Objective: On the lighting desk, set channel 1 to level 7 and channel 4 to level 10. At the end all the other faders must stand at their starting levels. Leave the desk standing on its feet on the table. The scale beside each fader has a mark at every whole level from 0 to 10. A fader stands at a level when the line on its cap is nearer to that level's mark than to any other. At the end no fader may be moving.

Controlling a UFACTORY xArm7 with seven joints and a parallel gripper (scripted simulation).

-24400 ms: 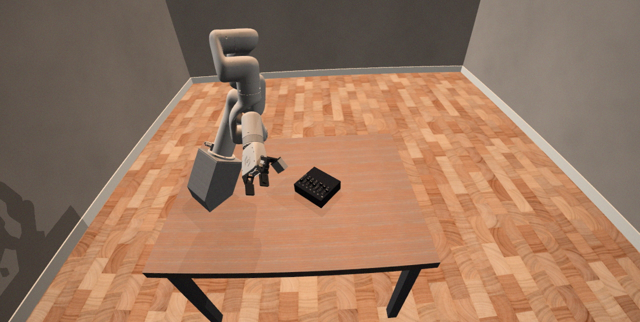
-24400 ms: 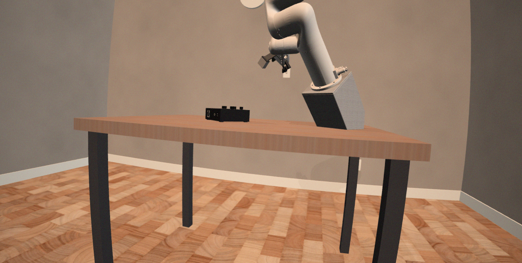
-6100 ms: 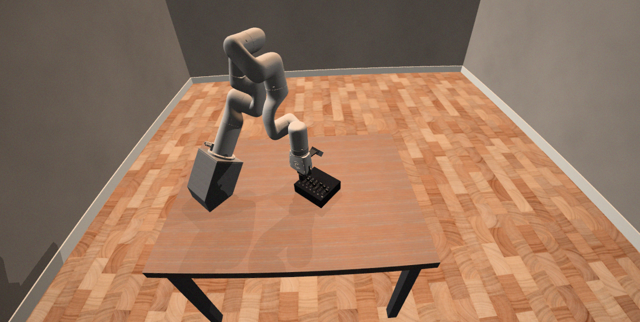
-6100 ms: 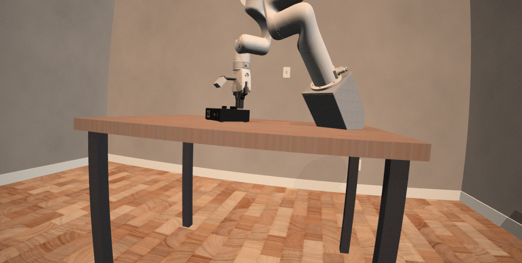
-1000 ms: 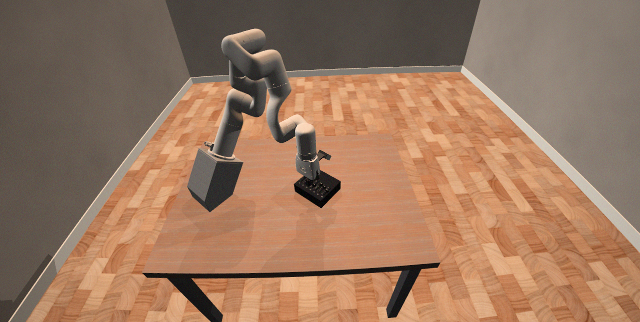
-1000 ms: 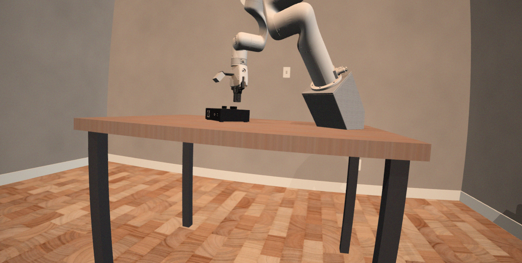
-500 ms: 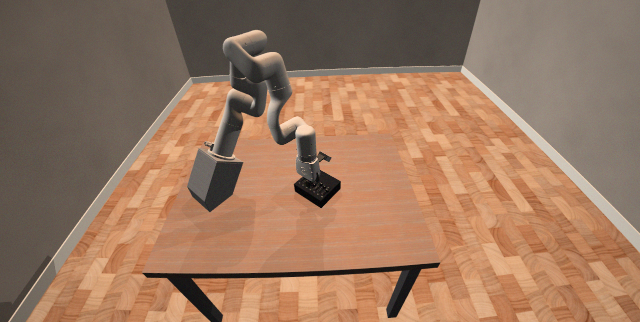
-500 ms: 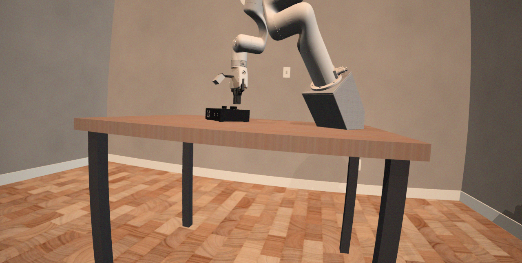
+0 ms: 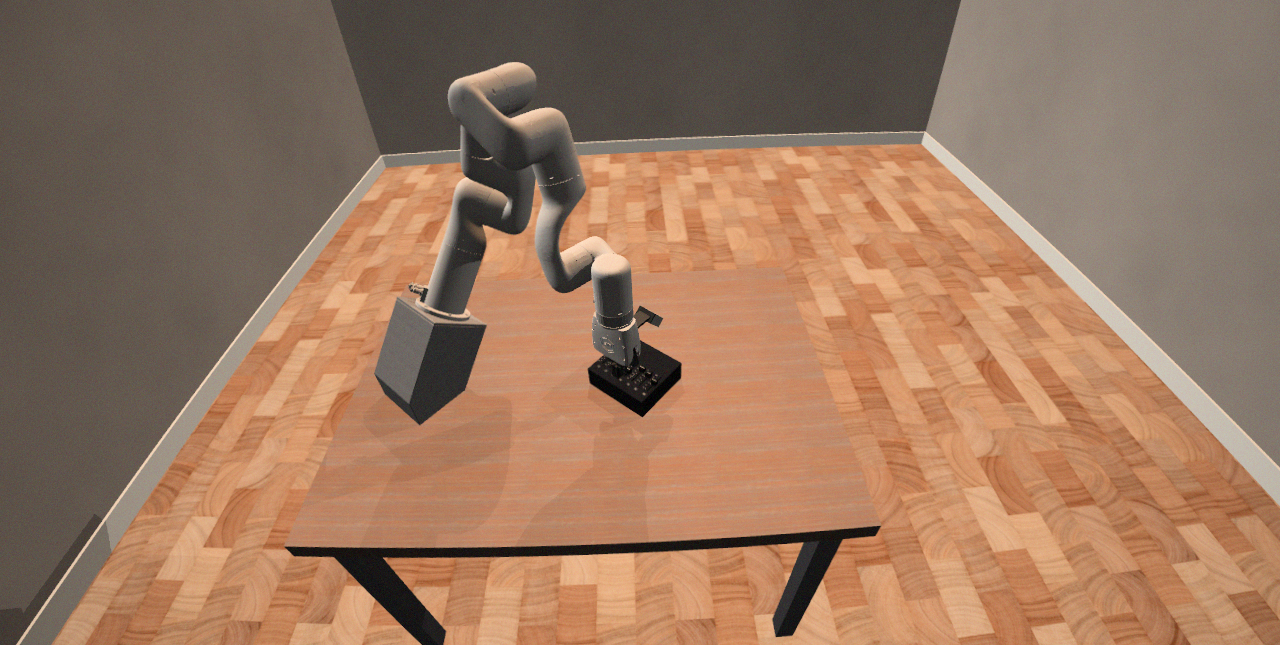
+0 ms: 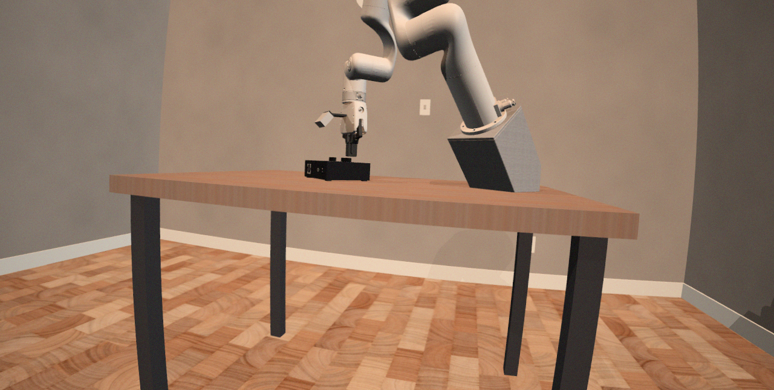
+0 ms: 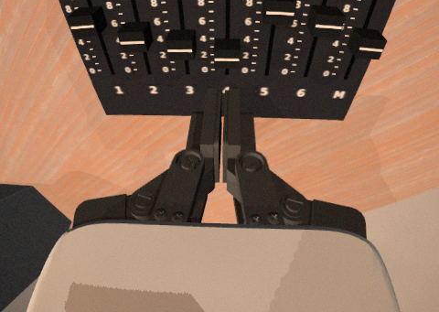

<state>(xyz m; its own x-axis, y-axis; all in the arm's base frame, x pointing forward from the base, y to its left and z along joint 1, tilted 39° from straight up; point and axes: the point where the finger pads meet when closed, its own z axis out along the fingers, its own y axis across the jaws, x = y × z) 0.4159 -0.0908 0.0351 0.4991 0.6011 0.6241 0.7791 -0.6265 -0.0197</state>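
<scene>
Right now the channel 4 fader cap is 3 cm below my hand, 2 cm to the left of it and 2 cm ahead of it. From my hand the other things lie so: channel 5 fader cap (5 cm ahead, 3 cm to the left, 3 cm below); then channel 2 fader cap (5 cm to the left, 3 cm below, 2 cm behind); then channel 3 fader cap (4 cm to the left, 3 cm below).
</scene>
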